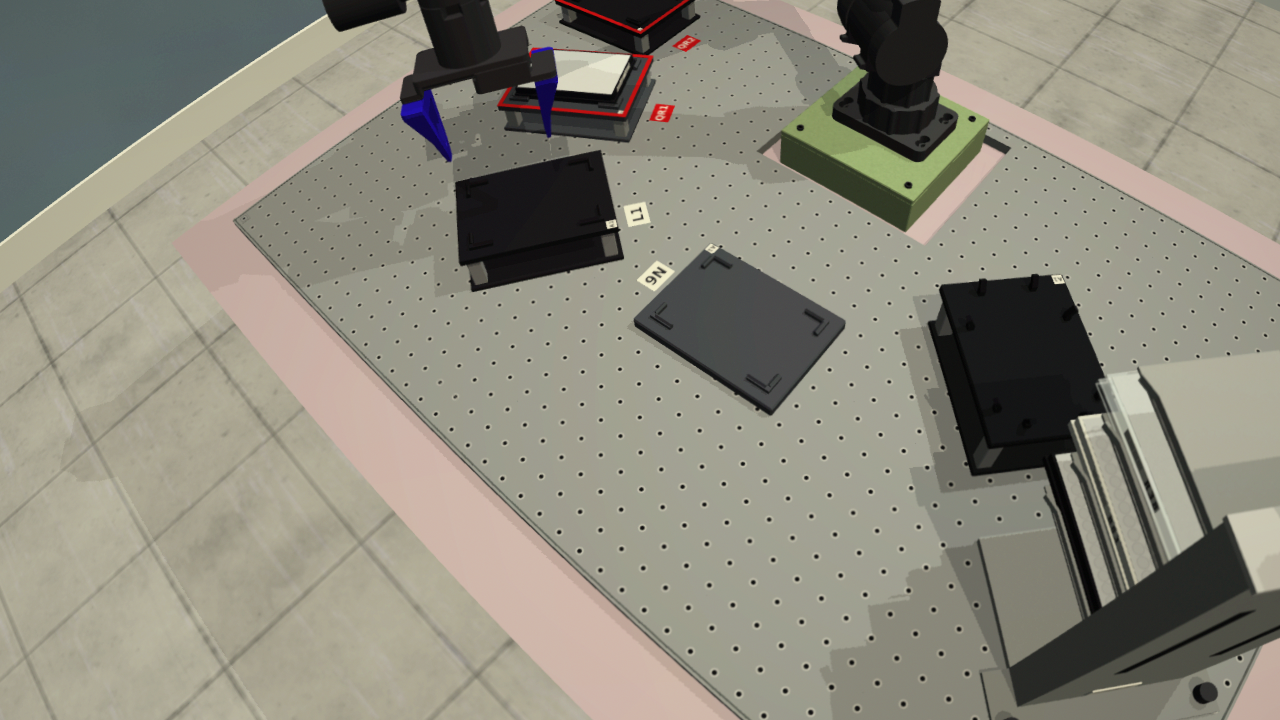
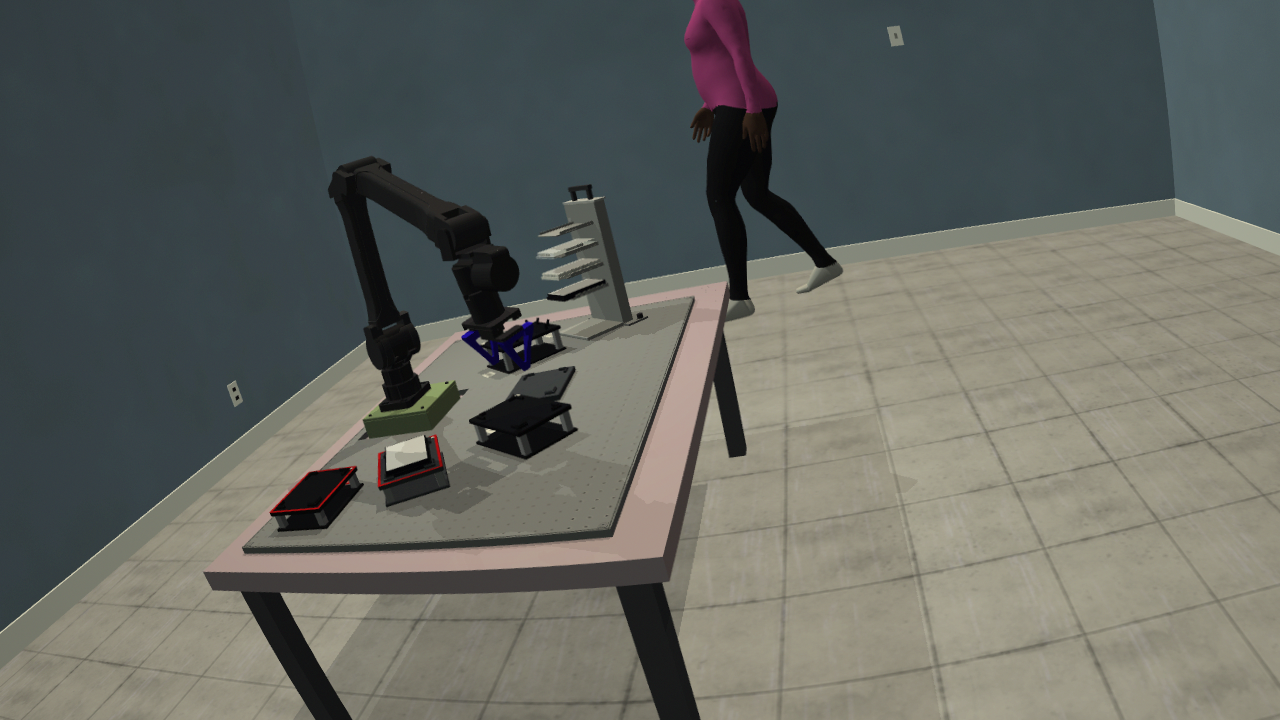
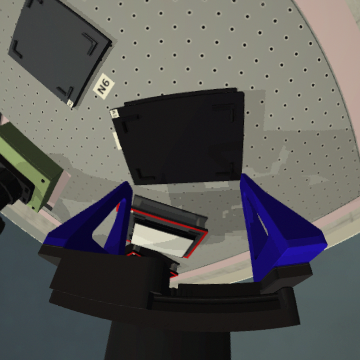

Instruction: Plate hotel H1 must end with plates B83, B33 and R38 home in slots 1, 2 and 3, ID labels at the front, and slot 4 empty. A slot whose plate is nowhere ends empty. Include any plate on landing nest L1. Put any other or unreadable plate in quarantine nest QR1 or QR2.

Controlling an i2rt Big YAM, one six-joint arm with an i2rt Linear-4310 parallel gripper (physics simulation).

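Places are measured from the arm's base along level axes (x ahead, y left, z up), in centimetres.
Pixels of known places: gripper, fingertip midpoint: [image 1: 499, 146] [image 2: 511, 366] [image 3: 182, 182]; arm's base at its link origin: [image 1: 893, 120] [image 2: 406, 399] [image 3: 13, 177].
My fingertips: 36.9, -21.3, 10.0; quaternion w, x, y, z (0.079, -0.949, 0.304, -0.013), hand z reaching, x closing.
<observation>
For each thing: its middle in the pictures, then the offset to it from my fingertips, as dx, dy, dz. "spot": a spot on its surface instead.
- landing nest L1 at the middle of its body: [image 1: 536, 217] [image 3: 180, 139] [image 2: 521, 423] -1.5, +0.3, -10.9
- dark plate with a white top, body centre: [image 1: 575, 75] [image 2: 407, 456] [image 3: 160, 239] -19.3, -12.5, -9.0
- red-rimmed quarantine nest QR1 at a spot on its surface: [image 1: 572, 123] spot: -15.9, -10.3, -13.2
- Quarantine nest QR2 at the middle of its body: [image 1: 627, 6] [image 2: 316, 497] [image 3: 145, 263] -36.8, -21.3, -11.4
- Plate hotel H1 at a spot on its surface: [image 1: 1199, 411] spot: -3.6, +59.1, +12.7
- raised black nest with pegs, body centre: [image 1: 1022, 367] [image 2: 522, 343] -16.8, +48.2, -9.9
My gripper [image 1: 498, 147] [image 2: 512, 365] [image 3: 182, 182] is open, with nothing between its blue fingers. It hangs above the board near landing nest L1 [image 1: 537, 210] [image 2: 519, 414] [image 3: 182, 137], which bears no plate. A dark plate with a white top [image 1: 577, 73] [image 2: 407, 454] [image 3: 162, 240] sits in red-rimmed quarantine nest QR1 [image 1: 572, 123] [image 2: 416, 488]; its ID is not readable. Quarantine nest QR2 [image 1: 626, 13] [image 2: 317, 492] shows no plate. Plate hotel H1 [image 1: 1199, 411] [image 2: 595, 259] holds light plates [image 2: 568, 248] [image 2: 572, 268] and a black one [image 2: 577, 289] below. Their labels are not readable.
A low dark nest, N6 [image 1: 742, 326] [image 2: 544, 385] [image 3: 60, 47], lies beside L1 without a plate. A raised black nest with pegs [image 1: 1020, 358] stands near the hotel. The arm's green base block [image 1: 841, 170] [image 2: 411, 416] [image 3: 30, 155] stands at the board's edge.
</observation>
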